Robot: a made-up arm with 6 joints. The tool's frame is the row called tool.
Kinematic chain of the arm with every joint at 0, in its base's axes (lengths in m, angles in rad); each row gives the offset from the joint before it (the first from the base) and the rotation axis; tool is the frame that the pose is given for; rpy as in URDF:
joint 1: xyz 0 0 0.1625 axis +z
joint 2: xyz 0 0 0 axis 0.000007 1 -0.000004
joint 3: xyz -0.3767 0 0.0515 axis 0.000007 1 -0.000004
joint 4: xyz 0.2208 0 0.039 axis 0.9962 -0.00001 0.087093
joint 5: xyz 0 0 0 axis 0.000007 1 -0.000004
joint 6: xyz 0.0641 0 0.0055 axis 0.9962 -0.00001 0.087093
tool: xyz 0 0 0 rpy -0.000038 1.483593 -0.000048
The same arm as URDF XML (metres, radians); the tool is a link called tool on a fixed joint. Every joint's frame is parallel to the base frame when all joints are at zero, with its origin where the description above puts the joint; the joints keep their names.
<robot name="arm">
  <joint name="tool_joint" type="fixed">
    <parent link="link6"/>
    <child link="tool"/>
    <origin xyz="0.0000 0.0000 0.0000" rpy="0.0000 1.4836 0.0000"/>
  </joint>
  <joint name="joint 6" type="continuous">
    <parent link="link5"/>
    <child link="link6"/>
    <origin xyz="0.0641 0.0000 0.0055"/>
    <axis xyz="0.9962 0 0.0871"/>
  </joint>
  <joint name="joint 5" type="continuous">
    <parent link="link4"/>
    <child link="link5"/>
    <origin xyz="0.0000 0.0000 0.0000"/>
    <axis xyz="0 1 0"/>
  </joint>
  <joint name="joint 4" type="continuous">
    <parent link="link3"/>
    <child link="link4"/>
    <origin xyz="0.2208 0.0000 0.0390"/>
    <axis xyz="0.9962 0 0.0871"/>
  </joint>
  <joint name="joint 3" type="continuous">
    <parent link="link2"/>
    <child link="link3"/>
    <origin xyz="-0.3767 0.0000 0.0515"/>
    <axis xyz="0 1 0"/>
  </joint>
  <joint name="joint 2" type="continuous">
    <parent link="link1"/>
    <child link="link2"/>
    <origin xyz="0.0000 0.0000 0.0000"/>
    <axis xyz="0 1 0"/>
  </joint>
  <joint name="joint 1" type="continuous">
    <parent link="base"/>
    <child link="link1"/>
    <origin xyz="0.0000 0.0000 0.1625"/>
    <axis xyz="0 0 1"/>
  </joint>
  <link name="base"/>
  <link name="link1"/>
  <link name="link2"/>
  <link name="link3"/>
  <link name="link4"/>
  <link name="link5"/>
  <link name="link6"/>
  <link name="tool"/>
</robot>

